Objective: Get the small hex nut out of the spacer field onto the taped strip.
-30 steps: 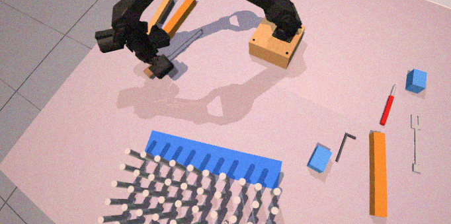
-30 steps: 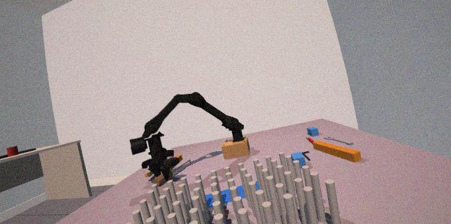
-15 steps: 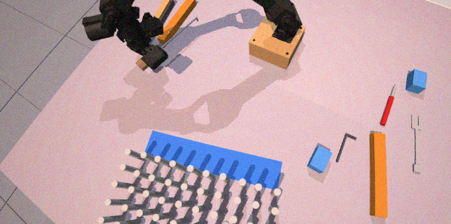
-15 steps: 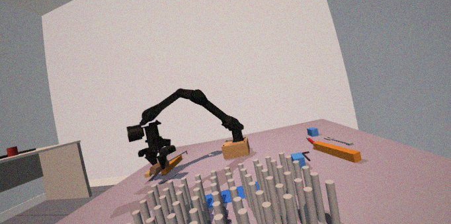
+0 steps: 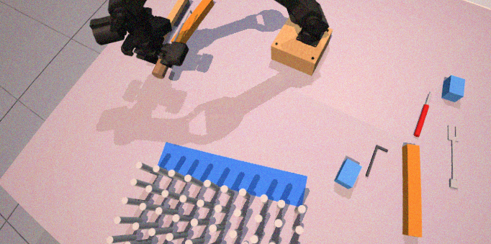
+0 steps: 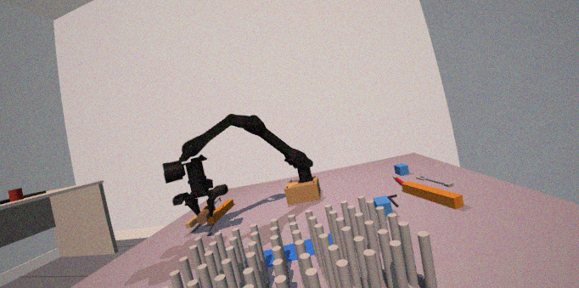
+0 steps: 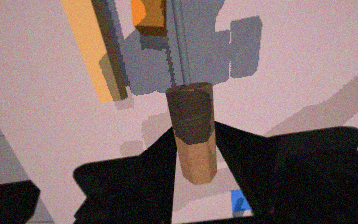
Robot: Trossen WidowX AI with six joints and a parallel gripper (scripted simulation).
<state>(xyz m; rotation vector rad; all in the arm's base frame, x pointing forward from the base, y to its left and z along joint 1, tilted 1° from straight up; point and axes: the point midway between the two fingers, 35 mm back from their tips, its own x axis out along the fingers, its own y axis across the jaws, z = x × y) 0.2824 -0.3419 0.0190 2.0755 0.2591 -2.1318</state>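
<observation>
The tool with brown wooden handle is 100 mm behind my gripper tip, 20 mm to the right of it and 10 mm above it. Also, from my gripper tip: blue taped strip: 170 mm ahead, 320 mm to the left, 60 mm below; then red screwdriver: 250 mm behind, 720 mm to the left, 60 mm below; then black hex key: 60 mm behind, 650 mm to the left, 60 mm below.
</observation>
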